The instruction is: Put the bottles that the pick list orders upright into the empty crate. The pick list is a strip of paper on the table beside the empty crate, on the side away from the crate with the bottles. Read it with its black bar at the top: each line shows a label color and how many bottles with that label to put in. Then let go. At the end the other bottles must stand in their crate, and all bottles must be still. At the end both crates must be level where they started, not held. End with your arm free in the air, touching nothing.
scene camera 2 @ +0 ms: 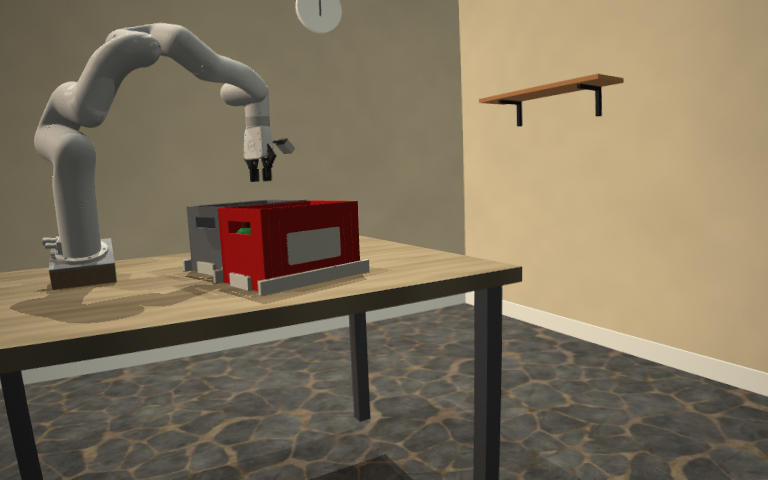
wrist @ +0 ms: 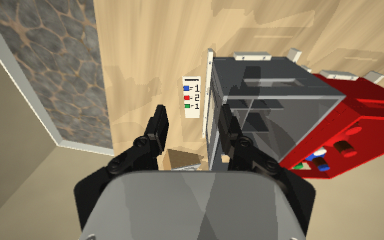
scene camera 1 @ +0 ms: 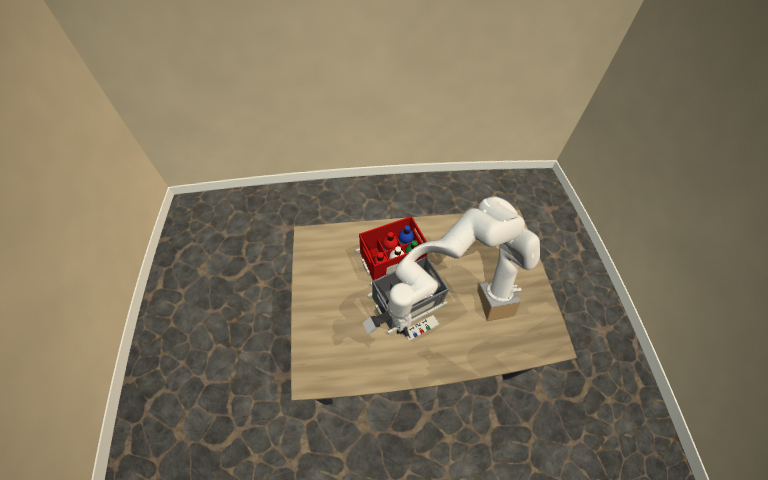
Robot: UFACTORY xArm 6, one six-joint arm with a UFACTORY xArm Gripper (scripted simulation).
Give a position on a grey crate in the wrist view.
280,118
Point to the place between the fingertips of my gripper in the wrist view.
At 193,114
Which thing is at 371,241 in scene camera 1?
A red crate.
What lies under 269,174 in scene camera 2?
My gripper.
